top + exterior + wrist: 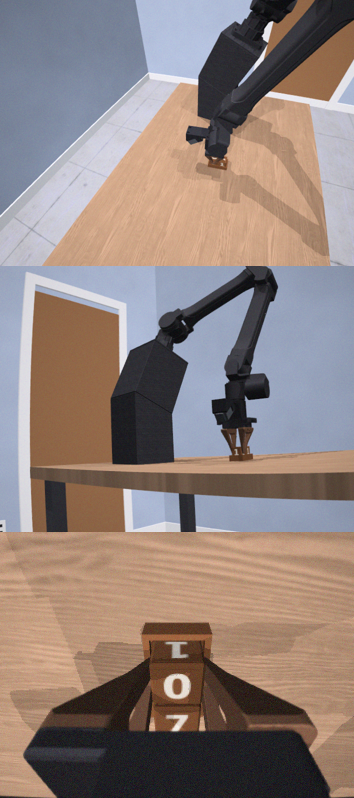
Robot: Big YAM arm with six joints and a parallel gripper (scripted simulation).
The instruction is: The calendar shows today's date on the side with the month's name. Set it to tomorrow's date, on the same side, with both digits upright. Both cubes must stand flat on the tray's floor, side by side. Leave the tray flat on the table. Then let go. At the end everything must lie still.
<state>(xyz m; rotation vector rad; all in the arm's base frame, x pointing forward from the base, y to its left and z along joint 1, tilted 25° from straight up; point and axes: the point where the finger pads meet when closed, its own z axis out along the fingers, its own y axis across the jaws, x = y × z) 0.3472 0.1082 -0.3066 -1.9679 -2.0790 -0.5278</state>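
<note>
Now: hand 20 mm to the right of the brown tray and 20 mm above it.
</note>
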